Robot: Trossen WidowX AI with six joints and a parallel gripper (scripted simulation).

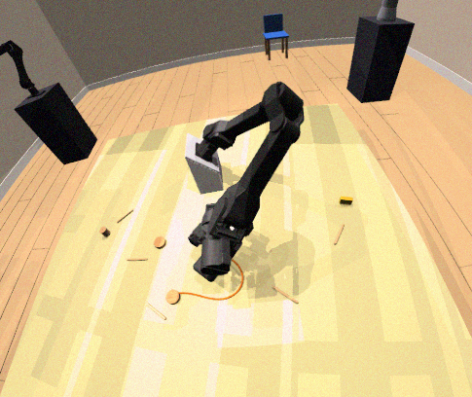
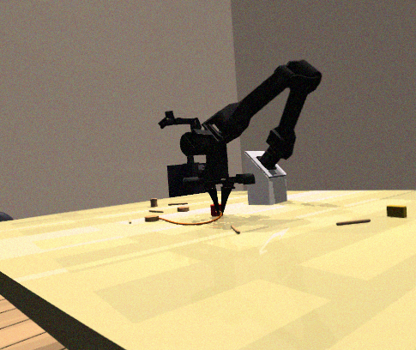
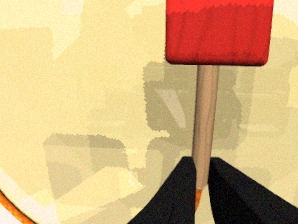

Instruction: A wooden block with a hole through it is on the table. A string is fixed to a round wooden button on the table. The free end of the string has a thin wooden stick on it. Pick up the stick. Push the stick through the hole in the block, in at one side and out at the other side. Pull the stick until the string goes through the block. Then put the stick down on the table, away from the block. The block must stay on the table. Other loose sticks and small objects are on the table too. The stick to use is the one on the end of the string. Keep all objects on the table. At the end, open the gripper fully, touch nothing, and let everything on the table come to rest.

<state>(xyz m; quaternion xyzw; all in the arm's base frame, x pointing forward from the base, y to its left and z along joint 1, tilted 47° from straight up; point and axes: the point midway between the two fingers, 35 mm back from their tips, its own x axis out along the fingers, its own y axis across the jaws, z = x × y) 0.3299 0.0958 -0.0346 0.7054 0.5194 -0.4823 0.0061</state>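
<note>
My gripper tip is 10 mm to the left of the thin wooden stick and 10 mm past it. The rest, counted from my gripper tip: red block: 40 mm to the right, 40 mm behind; then yellow block: 400 mm to the left, 130 mm behind; then round wooden button: 170 mm to the right, 90 mm ahead, 10 mm below.
</note>
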